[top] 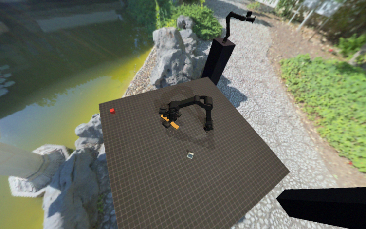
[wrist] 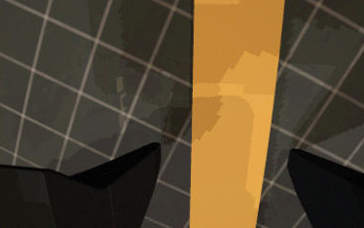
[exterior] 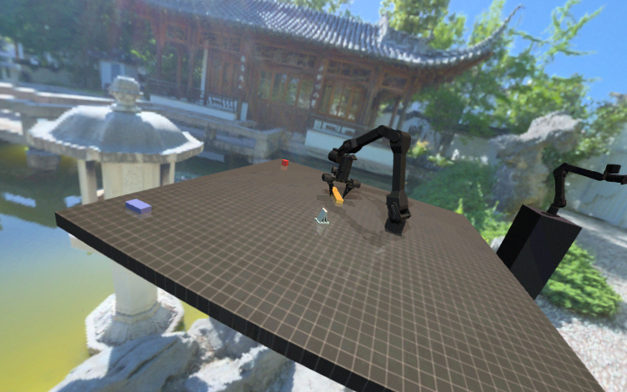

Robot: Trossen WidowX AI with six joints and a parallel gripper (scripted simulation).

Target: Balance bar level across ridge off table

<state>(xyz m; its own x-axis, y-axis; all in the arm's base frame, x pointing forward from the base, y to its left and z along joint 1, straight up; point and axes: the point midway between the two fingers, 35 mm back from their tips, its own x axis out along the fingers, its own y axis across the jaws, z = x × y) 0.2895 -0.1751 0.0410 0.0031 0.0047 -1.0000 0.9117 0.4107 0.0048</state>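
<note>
Right now the orange bar is 10 mm ahead of my gripper tip and 30 mm to the right of it. From my gripper tip the other things lie so: small red cube 450 mm ahead, 320 mm to the right, 10 mm above; purple block 450 mm ahead, 680 mm to the left.
</note>
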